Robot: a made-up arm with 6 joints.
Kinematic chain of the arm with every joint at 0, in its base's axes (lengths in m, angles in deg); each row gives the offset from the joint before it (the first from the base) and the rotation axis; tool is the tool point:
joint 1: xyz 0 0 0.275 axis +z
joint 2: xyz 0 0 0 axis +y
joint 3: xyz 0 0 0.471 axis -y
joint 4: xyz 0 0 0 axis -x
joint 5: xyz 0.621 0 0 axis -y
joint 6: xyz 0 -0.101 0 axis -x
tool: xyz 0 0 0
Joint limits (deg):
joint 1: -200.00..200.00
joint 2: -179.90..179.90
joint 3: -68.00..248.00
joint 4: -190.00..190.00
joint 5: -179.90..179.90
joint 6: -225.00..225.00
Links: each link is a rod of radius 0.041 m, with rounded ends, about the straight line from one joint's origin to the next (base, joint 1, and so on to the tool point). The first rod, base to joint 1, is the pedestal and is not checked.
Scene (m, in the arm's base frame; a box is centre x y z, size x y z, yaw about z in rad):
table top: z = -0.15
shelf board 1: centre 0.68 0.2 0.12 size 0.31 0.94 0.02 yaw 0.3
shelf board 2: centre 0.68 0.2 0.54 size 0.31 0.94 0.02 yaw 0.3
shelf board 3: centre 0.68 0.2 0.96 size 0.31 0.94 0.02 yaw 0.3
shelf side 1: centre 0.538 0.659 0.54 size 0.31 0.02 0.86 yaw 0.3
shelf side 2: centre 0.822 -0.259 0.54 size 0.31 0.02 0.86 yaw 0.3
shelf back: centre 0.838 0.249 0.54 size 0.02 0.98 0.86 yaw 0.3
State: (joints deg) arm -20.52 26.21 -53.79 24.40 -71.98 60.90
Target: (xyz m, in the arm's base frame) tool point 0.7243 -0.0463 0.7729
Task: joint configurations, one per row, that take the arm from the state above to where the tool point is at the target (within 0.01 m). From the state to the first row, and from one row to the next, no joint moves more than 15 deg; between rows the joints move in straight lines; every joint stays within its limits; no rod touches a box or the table.
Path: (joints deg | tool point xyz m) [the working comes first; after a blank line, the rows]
Joints at the target: 2.89 12.07 10.18 34.92 -71.98 60.90
Straight joint move there: touches shelf board 2.

1: -22.31 19.00 -41.22 21.16 -77.75 62.56 | 0.4207 -0.2744 0.1995
2: -24.10 11.80 -28.66 17.92 -83.52 64.22 | 0.4984 -0.3282 0.3567
3: -25.89 4.59 -16.09 14.68 -89.28 65.88 | 0.5221 -0.3620 0.5491
4: -27.68 -2.62 -3.53 11.44 -95.05 67.54 | 0.4851 -0.3662 0.7557
5: -29.46 -9.82 9.04 8.20 -100.82 69.19 | 0.3885 -0.3343 0.9535
6: -18.68 -2.53 9.42 17.10 -91.21 66.43 | 0.5191 -0.2774 0.9032
7: -7.89 4.77 9.80 26.01 -81.59 63.66 | 0.6352 -0.1797 0.8429
8: 2.89 12.07 10.18 34.92 -71.98 60.90 | 0.7243 -0.0464 0.7729

